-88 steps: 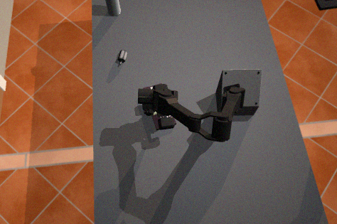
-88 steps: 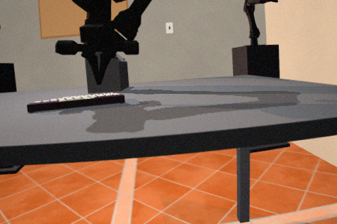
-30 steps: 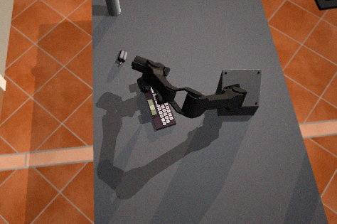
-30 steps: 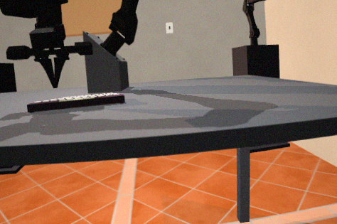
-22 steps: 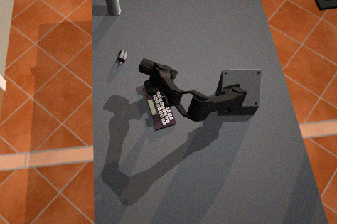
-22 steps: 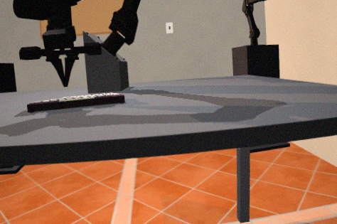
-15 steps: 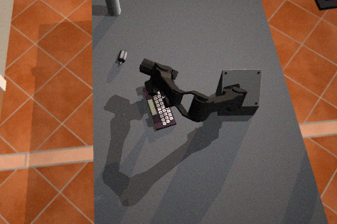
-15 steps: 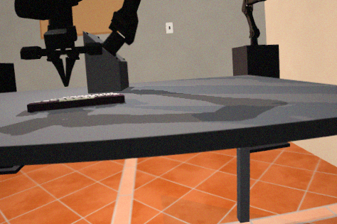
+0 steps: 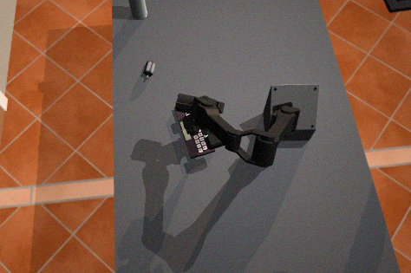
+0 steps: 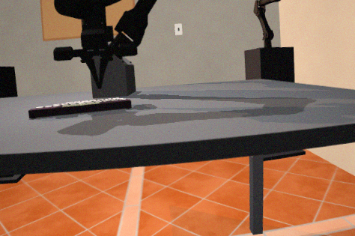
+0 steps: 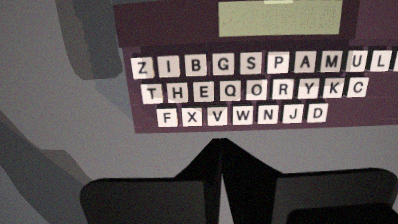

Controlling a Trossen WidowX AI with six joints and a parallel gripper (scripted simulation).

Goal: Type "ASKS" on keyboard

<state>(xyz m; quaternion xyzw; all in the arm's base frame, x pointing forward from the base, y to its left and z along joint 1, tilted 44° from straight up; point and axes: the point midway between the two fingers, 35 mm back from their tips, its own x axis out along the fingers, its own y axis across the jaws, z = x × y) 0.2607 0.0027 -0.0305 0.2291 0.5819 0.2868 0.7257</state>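
The left-arrow key is 60 mm ahead of my hand, 120 mm to the right of it and 60 mm below it.
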